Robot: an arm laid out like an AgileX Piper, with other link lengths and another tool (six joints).
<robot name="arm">
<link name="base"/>
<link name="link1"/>
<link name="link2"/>
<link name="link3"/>
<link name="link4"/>
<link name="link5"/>
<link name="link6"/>
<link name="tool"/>
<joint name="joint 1" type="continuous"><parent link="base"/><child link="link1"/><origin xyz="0 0 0.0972" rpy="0 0 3.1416"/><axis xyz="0 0 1"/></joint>
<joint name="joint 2" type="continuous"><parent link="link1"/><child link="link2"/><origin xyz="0 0 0" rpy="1.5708 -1.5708 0"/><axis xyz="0 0 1"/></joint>
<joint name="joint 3" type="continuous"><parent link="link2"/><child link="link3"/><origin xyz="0.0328 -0.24 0" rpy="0 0 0"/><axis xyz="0 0 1"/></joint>
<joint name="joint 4" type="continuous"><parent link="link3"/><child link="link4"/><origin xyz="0.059 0.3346 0" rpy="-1.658 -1.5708 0"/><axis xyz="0 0 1"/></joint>
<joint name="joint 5" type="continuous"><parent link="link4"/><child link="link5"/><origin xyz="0 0 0" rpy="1.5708 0 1.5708"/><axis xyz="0 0 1"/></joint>
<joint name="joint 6" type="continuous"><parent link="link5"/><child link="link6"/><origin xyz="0 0.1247 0" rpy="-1.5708 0 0"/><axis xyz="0 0 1"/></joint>
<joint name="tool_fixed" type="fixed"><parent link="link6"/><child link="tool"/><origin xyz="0.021 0.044 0.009" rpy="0 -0.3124 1.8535"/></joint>
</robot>
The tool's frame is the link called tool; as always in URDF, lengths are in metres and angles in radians. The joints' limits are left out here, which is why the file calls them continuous.
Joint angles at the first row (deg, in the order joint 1, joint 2, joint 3, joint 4, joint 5, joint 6):
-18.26 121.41 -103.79 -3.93 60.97 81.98
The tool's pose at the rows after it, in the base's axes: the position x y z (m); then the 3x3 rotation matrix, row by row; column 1 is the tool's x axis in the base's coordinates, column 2 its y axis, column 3 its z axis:
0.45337, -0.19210, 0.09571; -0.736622, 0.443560, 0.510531; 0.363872, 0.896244, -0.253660; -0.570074, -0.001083, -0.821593
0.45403, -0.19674, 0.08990; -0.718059, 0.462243, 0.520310; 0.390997, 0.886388, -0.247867; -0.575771, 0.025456, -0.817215
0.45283, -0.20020, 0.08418; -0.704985, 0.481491, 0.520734; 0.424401, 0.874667, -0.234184; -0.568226, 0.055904, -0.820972
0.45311, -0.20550, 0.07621; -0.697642, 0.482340, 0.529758; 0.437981, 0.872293, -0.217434; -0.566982, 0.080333, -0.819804
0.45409, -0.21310, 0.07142; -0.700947, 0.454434, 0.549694; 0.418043, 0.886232, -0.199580; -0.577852, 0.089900, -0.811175
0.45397, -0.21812, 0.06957; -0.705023, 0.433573, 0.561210; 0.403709, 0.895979, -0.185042; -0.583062, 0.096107, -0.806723
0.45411, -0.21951, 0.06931; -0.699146, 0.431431, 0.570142; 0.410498, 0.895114, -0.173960; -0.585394, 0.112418, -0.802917
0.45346, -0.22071, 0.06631; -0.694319, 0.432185, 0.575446; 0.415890, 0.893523, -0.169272; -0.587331, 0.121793, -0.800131
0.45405, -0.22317, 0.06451; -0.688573, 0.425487, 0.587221; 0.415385, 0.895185, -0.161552; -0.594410, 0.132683, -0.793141
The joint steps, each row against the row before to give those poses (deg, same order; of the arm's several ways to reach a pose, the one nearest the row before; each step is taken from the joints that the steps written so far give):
-0.88 0.67 0.00 1.46 -0.96 -0.08
-0.89 0.58 0.00 1.49 -1.19 0.01
-0.94 0.57 0.00 1.89 -0.32 -0.12
-0.95 0.86 0.00 1.88 -0.98 -1.43
-0.91 0.53 0.00 1.53 -1.22 -3.28
-0.64 0.21 0.00 1.14 -0.44 -2.40
-0.41 0.00 0.00 1.26 -0.20 -0.89
-0.31 0.00 0.49 0.75 -0.64 -0.52
-0.41 0.10 0.13 1.08 -0.69 -1.20

